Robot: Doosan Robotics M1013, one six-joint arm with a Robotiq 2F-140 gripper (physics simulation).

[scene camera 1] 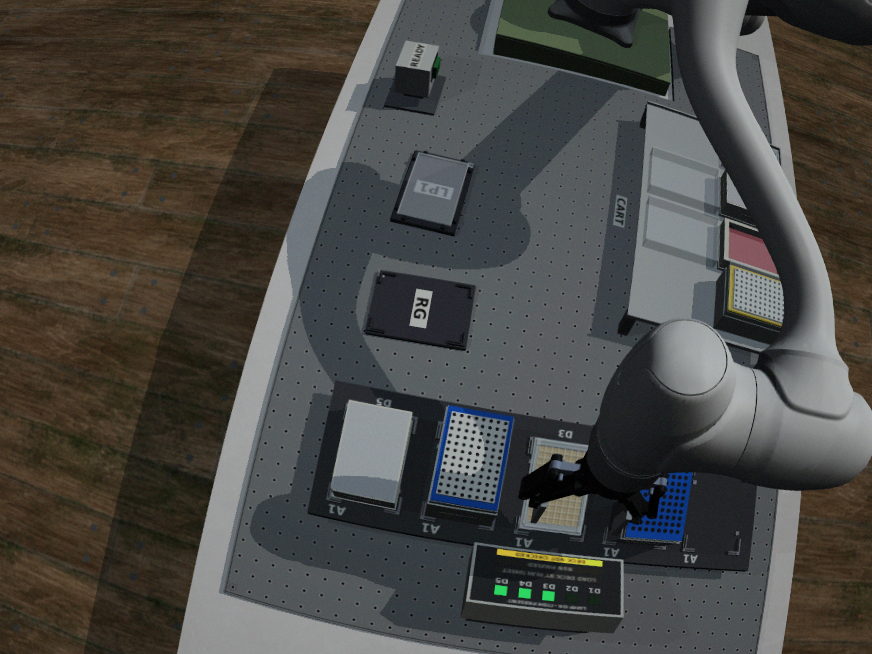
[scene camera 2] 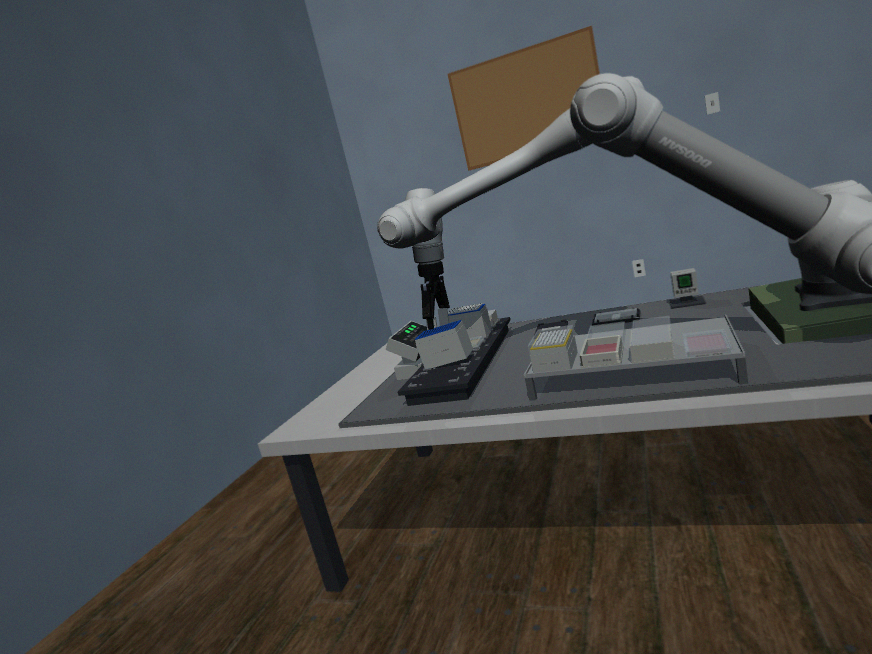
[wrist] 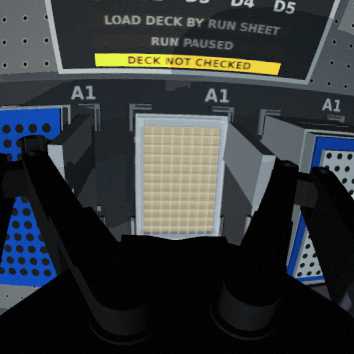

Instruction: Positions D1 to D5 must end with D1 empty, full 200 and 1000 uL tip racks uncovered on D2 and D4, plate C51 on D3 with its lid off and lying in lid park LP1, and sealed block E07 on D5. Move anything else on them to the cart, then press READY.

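Where they show: gripper, fingertip midpoint: (scene camera 1: 575, 518) (wrist: 159, 136); arm's base at its link origin: (scene camera 1: 598, 8) (scene camera 2: 841, 294).
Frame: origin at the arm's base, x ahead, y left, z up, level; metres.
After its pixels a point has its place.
My gripper (scene camera 1: 590, 504) @[z 0.059, x 1.014, y 0.238 m] (scene camera 2: 430, 321) @[z 0.059, x 1.014, y 0.238 m] (wrist: 159, 136) @[z 0.059, x 1.014, y 0.238 m] is open and empty, its fingers on either side of the tan-welled plate (scene camera 1: 563, 512) @[z 0.015, x 0.999, y 0.224 m] (wrist: 181, 180) @[z 0.011, x 0.968, y 0.204 m] on D3. The blue-topped rack (scene camera 1: 660, 508) @[z 0.099, x 0.975, y 0.335 m] (scene camera 2: 442, 344) @[z 0.067, x 0.930, y 0.367 m] (wrist: 31, 125) @[z 0.094, x 1.010, y 0.319 m] at D2 looks tilted in scene camera 2; one finger is close beside it, contact unclear. A white rack with a blue border (scene camera 1: 470, 454) @[z 0.098, x 0.993, y 0.081 m] (wrist: 340, 165) @[z 0.098, x 1.033, y 0.113 m] stands on D4, the other finger near it. A pale-topped block (scene camera 1: 374, 447) @[z 0.042, x 1.016, y -0.034 m] sits on D5. No labware shows on D1. A clear lid (scene camera 1: 434, 190) @[z -0.029, x 0.582, y -0.128 m] lies in LP1. Labels C51 and E07 are not readable.
The display (scene camera 1: 542, 594) @[z 0.079, x 1.127, y 0.232 m] (wrist: 190, 32) @[z 0.059, x 1.091, y 0.234 m] has green lamps for D3, D4 and D5; D2 and D1 are dark. The cart (scene camera 1: 665, 299) @[z 0.013, x 0.637, y 0.268 m] (scene camera 2: 633, 366) @[z 0.012, x 0.412, y 0.463 m] carries a yellow-bordered rack (scene camera 1: 755, 295) @[z 0.083, x 0.607, y 0.400 m] (scene camera 2: 552, 349) @[z 0.067, x 0.577, y 0.478 m], a red-filled tray (scene camera 2: 600, 349) @[z 0.028, x 0.498, y 0.383 m] and other labware. RG holder (scene camera 1: 450, 309) @[z -0.039, x 0.761, y -0.029 m] and READY button (scene camera 2: 683, 280) @[z 0.037, x 0.373, y -0.210 m] stand apart.
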